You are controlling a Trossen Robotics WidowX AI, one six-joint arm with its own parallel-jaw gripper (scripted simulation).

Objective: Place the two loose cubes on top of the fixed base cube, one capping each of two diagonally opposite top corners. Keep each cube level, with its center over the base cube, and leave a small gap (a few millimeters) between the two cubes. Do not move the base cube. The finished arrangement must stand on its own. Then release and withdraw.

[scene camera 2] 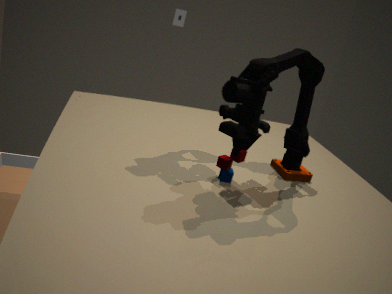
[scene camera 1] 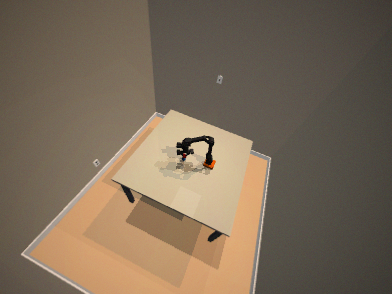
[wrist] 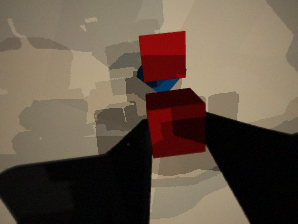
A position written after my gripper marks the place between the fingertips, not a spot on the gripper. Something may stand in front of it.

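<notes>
My gripper (scene camera 2: 238,154) holds a red cube (wrist: 176,118). The wrist view shows my gripper (wrist: 173,121) as well, and I also see a red cube (wrist: 163,56).
</notes>
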